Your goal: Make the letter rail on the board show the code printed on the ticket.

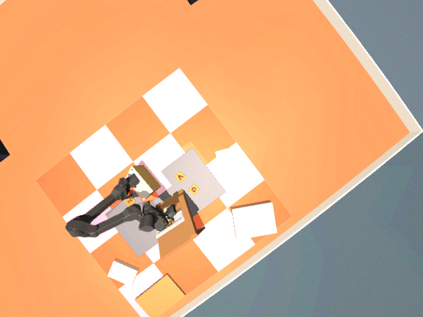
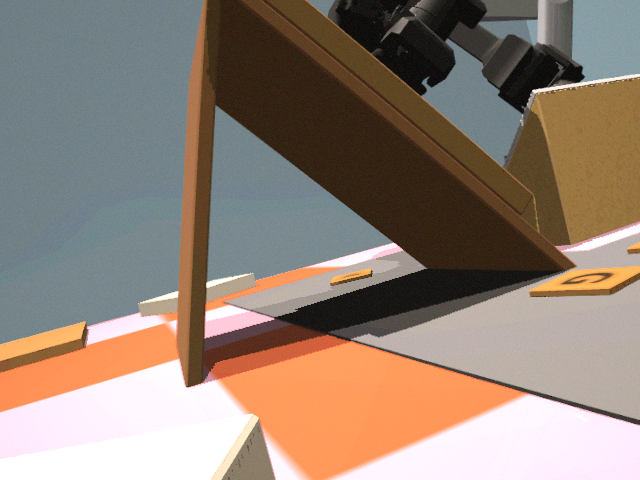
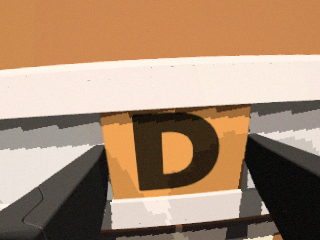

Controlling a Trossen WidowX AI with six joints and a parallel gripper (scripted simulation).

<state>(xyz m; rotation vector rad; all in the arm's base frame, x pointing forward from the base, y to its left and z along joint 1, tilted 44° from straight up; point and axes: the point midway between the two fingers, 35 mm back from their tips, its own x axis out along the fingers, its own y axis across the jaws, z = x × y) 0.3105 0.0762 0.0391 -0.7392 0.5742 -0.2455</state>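
Now: the white ticket 5 cm behind my gripper tip, 2 cm to the right of it and 7 cm below it. Also, from my gripper tip: orange d tile (right at my gripper tip); g tile (7 cm behind, 21 cm to the left, 15 cm below); grey mat (14 cm behind, 2 cm to the right, 16 cm below).
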